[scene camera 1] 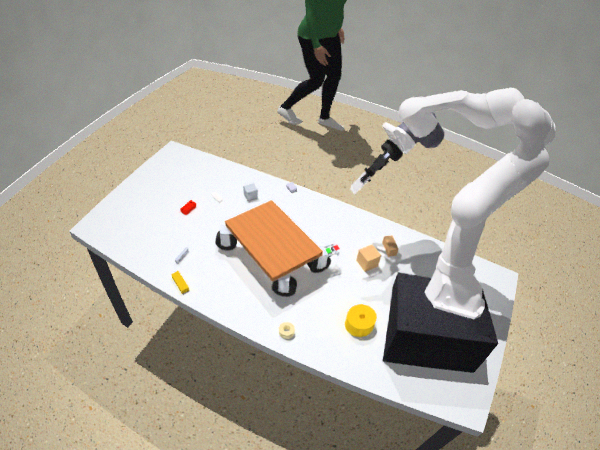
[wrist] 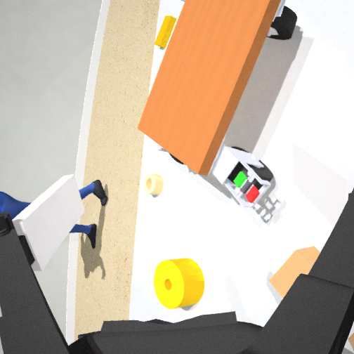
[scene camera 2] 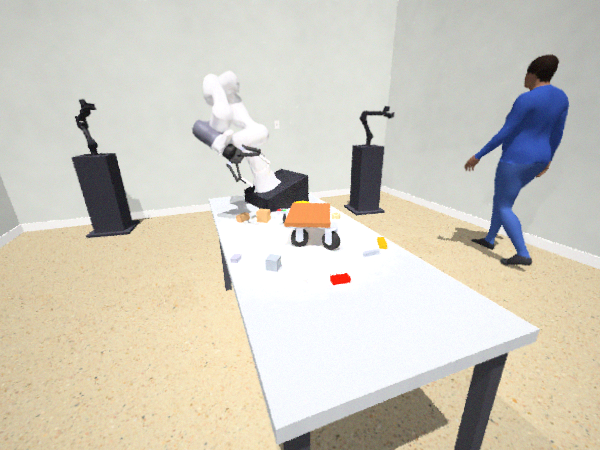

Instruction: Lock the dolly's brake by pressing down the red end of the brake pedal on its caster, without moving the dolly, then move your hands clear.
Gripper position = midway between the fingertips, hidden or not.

In view: the gripper [scene camera 1: 353, 190], a dolly [scene camera 1: 272, 239], a yellow cylinder [scene camera 1: 361, 319] and an orange block [wrist: 301, 260].
The dolly shows as well in the wrist view [wrist: 207, 63] and in scene camera 2 [scene camera 2: 300, 215]. The yellow cylinder also shows in the wrist view [wrist: 178, 282]. The gripper is seen too in the wrist view [wrist: 182, 178].
